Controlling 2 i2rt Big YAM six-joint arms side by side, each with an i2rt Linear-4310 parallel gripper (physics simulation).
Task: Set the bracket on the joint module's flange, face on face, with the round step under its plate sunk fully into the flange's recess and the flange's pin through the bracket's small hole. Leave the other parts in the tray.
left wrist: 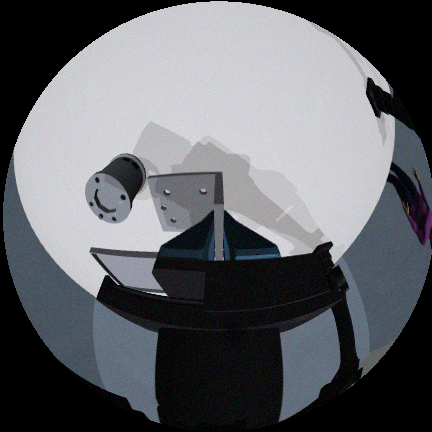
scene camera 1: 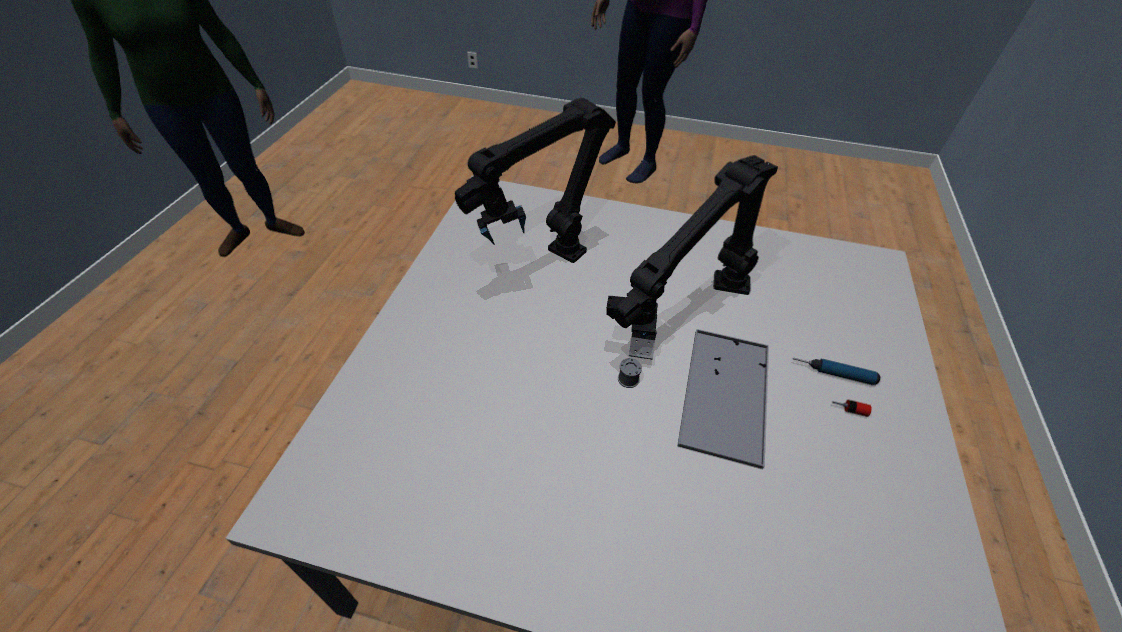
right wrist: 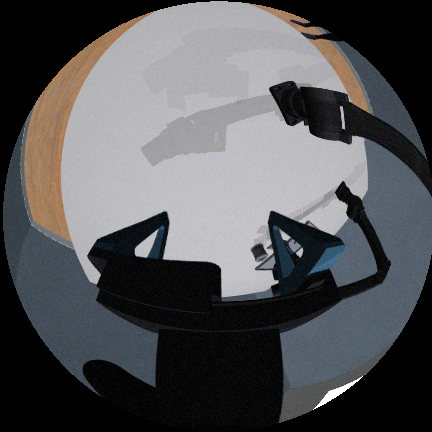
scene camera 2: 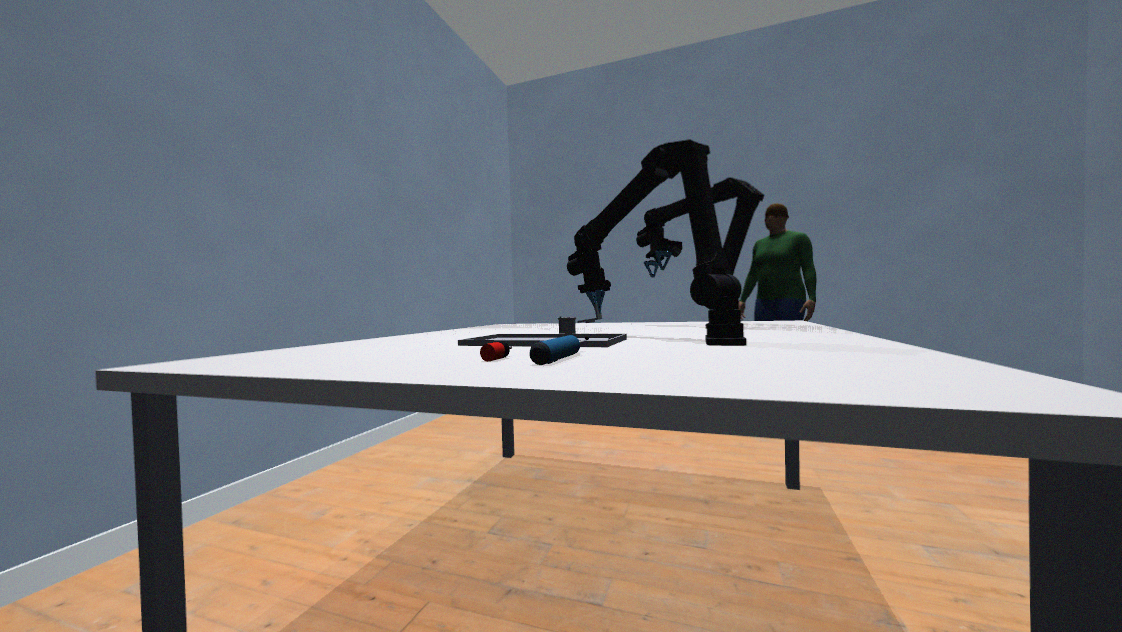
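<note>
The grey bracket has a flat plate with several holes and an upright wall. My left gripper is shut on that wall and holds the bracket above the table. The joint module, a dark cylinder, stands upright close beside the plate, apart from it in the left wrist view. Its flange faces up, with recess and holes uncovered. The step under the plate is hidden; the pin is too small to tell. My right gripper is open and empty, far from both.
The shallow tray lies right of the module in scene camera 1, with several small dark screws in it. Beyond it lie a blue screwdriver and a red one.
</note>
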